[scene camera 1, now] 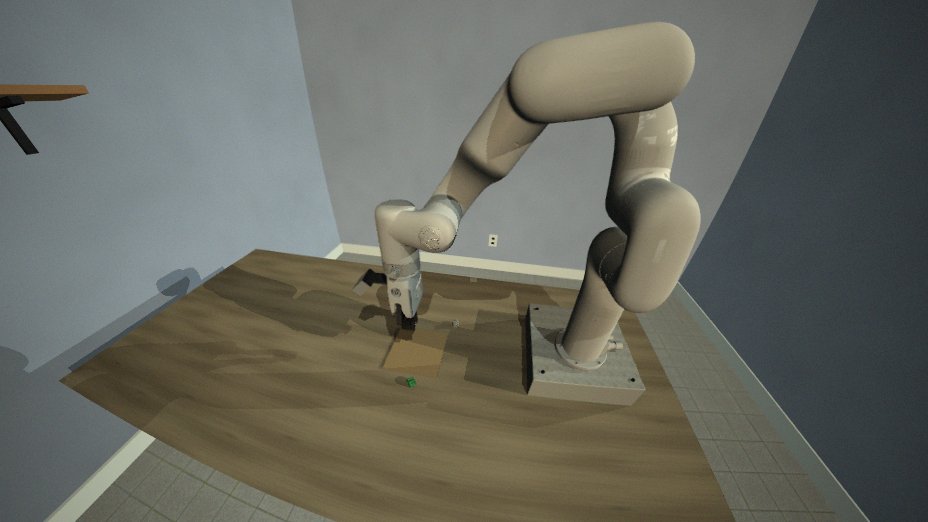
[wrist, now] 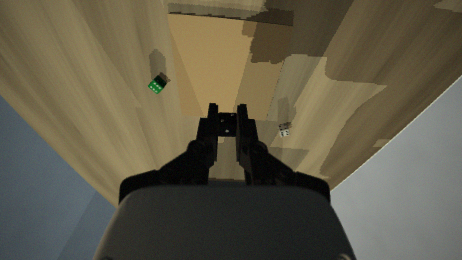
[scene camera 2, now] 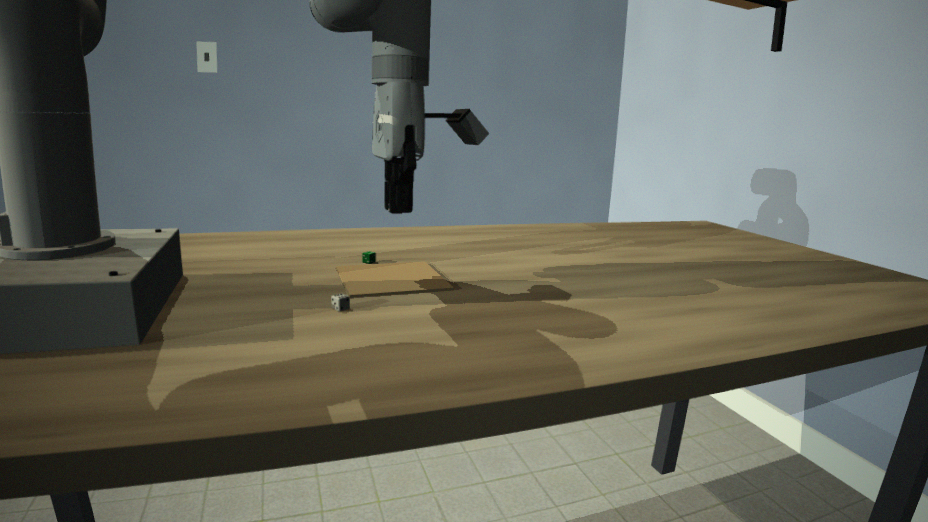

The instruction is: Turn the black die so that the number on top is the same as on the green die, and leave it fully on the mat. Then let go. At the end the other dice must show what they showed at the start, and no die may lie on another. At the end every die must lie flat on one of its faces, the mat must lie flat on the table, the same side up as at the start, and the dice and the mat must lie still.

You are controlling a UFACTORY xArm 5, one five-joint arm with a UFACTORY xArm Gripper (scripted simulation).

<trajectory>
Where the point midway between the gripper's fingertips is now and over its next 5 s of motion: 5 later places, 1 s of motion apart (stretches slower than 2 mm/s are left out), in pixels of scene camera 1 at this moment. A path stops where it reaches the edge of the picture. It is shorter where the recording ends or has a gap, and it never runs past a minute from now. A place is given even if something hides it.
My gripper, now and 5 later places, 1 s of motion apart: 410, 325; 409, 323; 408, 326; 411, 342; 411, 345; 424, 340
</trajectory>
